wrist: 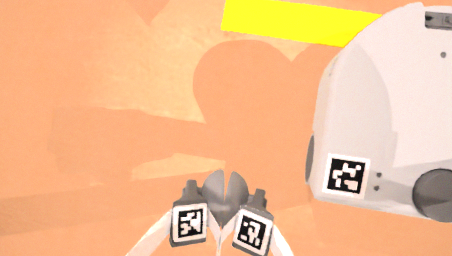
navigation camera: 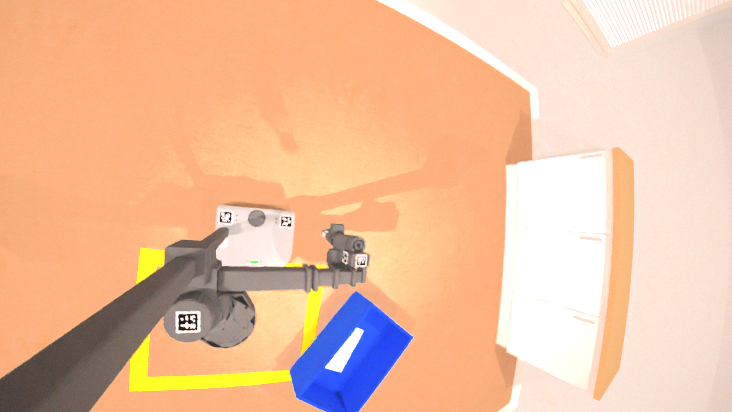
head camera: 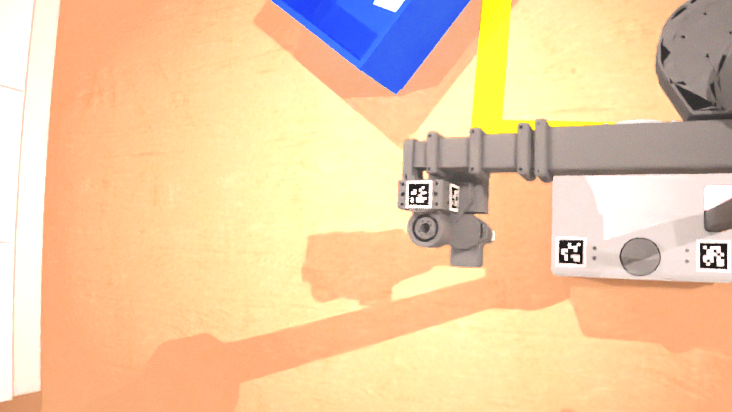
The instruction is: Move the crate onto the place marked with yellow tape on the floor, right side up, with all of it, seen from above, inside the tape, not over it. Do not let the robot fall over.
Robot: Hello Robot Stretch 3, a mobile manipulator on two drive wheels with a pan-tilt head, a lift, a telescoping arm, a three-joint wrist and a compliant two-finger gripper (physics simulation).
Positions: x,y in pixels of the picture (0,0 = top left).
Labels:
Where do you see the gripper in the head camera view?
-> At 477,236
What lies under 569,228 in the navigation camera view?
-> A white cabinet.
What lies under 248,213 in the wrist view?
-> The gripper.

